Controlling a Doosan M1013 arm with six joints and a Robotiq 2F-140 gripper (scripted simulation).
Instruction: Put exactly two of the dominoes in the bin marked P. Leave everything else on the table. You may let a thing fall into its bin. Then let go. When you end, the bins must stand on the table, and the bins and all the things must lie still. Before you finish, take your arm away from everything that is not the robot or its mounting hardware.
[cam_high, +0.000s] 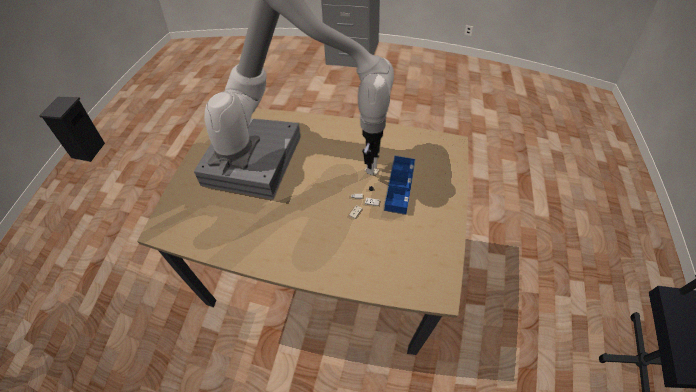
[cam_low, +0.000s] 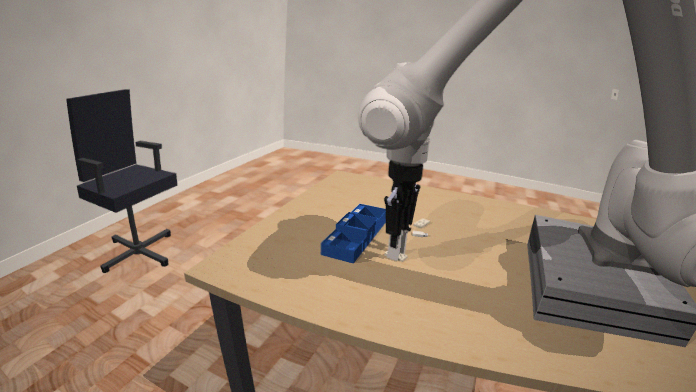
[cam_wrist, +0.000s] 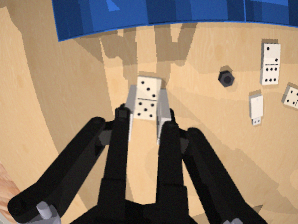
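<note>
My hand is 12 cm short of the blue bin block, 6 cm to the left of it and 1 cm above it. From my hand the other things lie so: white usb stick 4 cm behind, 14 cm to the right, 3 cm below; small black nut 1 cm ahead, 9 cm to the right, 3 cm below; domino 3 cm below.
</note>
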